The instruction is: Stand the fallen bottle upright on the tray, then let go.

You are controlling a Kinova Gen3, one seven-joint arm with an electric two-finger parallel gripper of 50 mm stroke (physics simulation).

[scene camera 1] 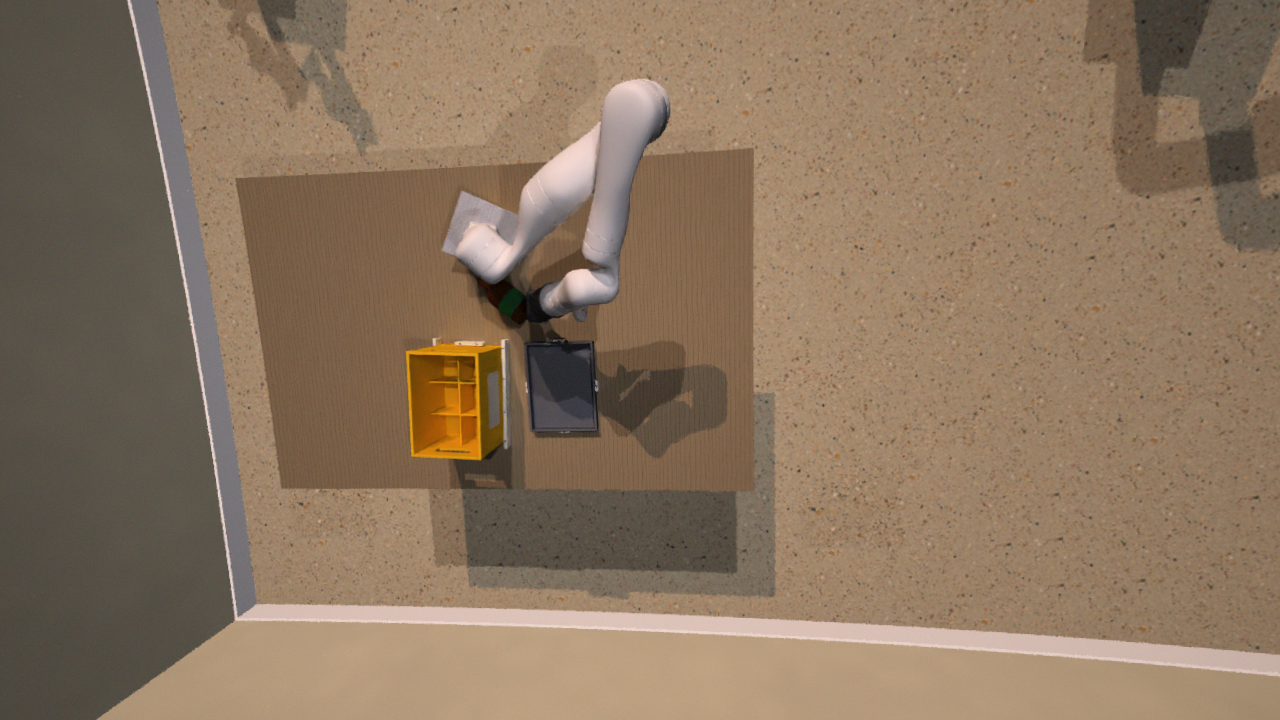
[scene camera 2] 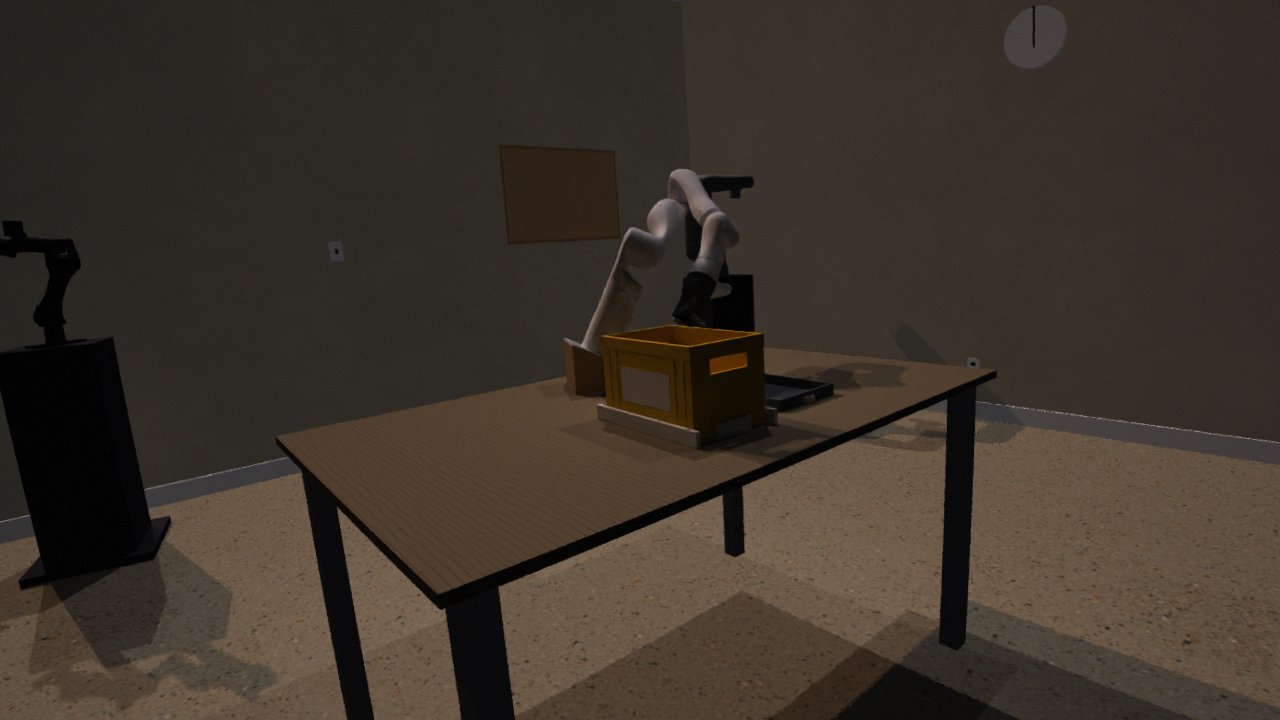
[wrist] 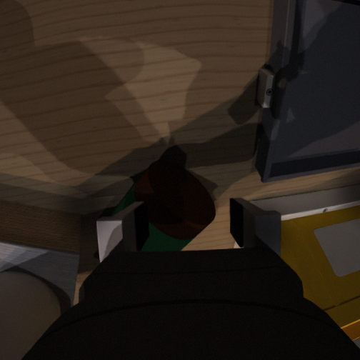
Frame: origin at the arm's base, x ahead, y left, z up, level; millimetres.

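Seen in the pictures: arm's base at its link origin: (scene camera 2: pixel 598 352).
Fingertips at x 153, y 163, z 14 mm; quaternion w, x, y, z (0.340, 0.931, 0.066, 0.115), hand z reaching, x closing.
Pixels of each thing's top centre, then the offset from my fingertips to it. "*": a spot on its surface instead.
- fallen bottle at its top centre: (scene camera 1: pixel 498 296) dx -20, dy -111, dz -30 mm
- dark shallow tray at a spot on its surface: (scene camera 2: pixel 787 393) * dx +250, dy +110, dz -99 mm
- yellow crate at its top centre: (scene camera 2: pixel 678 334) (scene camera 1: pixel 444 406) dx +268, dy -180, dz +71 mm
The fallen bottle (scene camera 1: pixel 511 302) (wrist: pixel 175 205), dark brown with a green band, lies on its side on the table, beside the arm's base. It does not show in scene camera 2. My gripper (scene camera 1: pixel 534 309) (scene camera 2: pixel 691 317) (wrist: pixel 188 217) is open and empty. In the wrist view the bottle's brown end shows beyond and between the fingers, the left finger overlaps its green band, and the gripper body hides the rest. How high the fingers are above it is hard to tell. The dark shallow tray (scene camera 1: pixel 572 416) (scene camera 2: pixel 787 393) (wrist: pixel 327 100) is empty, next to the crate.
A yellow crate (scene camera 1: pixel 491 411) (scene camera 2: pixel 729 398) (wrist: pixel 305 265) with compartments stands beside the tray. White rails (scene camera 1: pixel 506 394) (scene camera 2: pixel 648 424) run along its sides. The arm's base block (scene camera 1: pixel 460 219) (scene camera 2: pixel 584 368) is close to the bottle's far end.
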